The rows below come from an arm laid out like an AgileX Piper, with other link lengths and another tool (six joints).
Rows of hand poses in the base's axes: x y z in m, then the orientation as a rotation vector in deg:
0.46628, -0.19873, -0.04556, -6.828, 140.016, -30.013
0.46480, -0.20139, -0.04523, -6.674, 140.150, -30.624
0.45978, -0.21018, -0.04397, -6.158, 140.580, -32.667
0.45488, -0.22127, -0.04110, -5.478, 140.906, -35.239
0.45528, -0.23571, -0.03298, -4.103, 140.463, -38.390
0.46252, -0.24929, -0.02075, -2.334, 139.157, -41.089
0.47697, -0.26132, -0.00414, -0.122, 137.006, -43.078
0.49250, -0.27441, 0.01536, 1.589, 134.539, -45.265
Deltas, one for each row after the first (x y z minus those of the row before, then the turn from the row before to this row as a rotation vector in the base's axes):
-0.00148, -0.00266, 0.00033, -0.382, 0.176, -0.299
-0.00502, -0.00879, 0.00126, -1.273, 0.584, -0.995
-0.00490, -0.01109, 0.00287, -1.614, 0.555, -1.231
0.00040, -0.01444, 0.00812, -1.971, -0.180, -1.711
0.00724, -0.01358, 0.01223, -1.716, -1.099, -1.687
0.01445, -0.01203, 0.01661, -1.299, -2.074, -1.634
0.01553, -0.01309, 0.01950, -1.641, -2.168, -1.324

